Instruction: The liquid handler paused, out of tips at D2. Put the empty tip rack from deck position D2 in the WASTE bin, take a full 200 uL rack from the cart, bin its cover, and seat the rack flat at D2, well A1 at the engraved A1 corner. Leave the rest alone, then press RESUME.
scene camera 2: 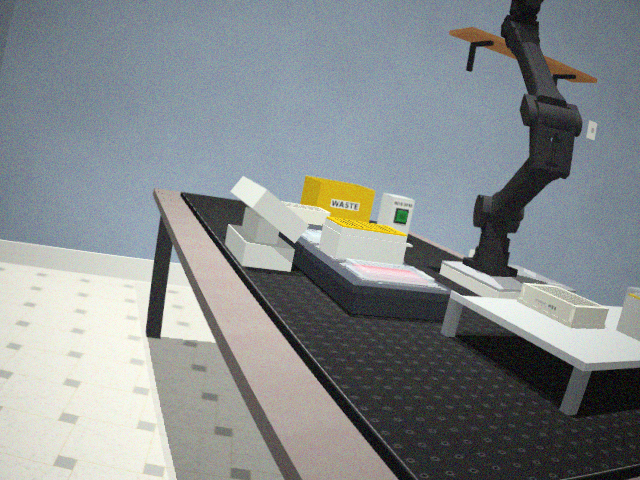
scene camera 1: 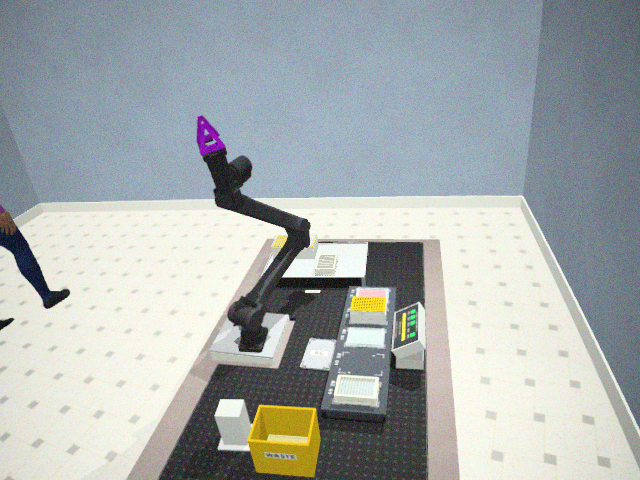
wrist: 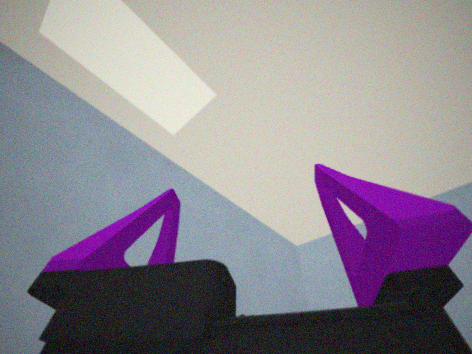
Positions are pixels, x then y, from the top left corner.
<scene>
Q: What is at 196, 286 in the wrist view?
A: My gripper.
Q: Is my gripper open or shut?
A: Open.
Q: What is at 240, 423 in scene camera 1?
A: A white box.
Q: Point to a yellow WASTE bin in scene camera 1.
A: At 277, 420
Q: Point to a pink plate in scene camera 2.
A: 385, 273
</scene>
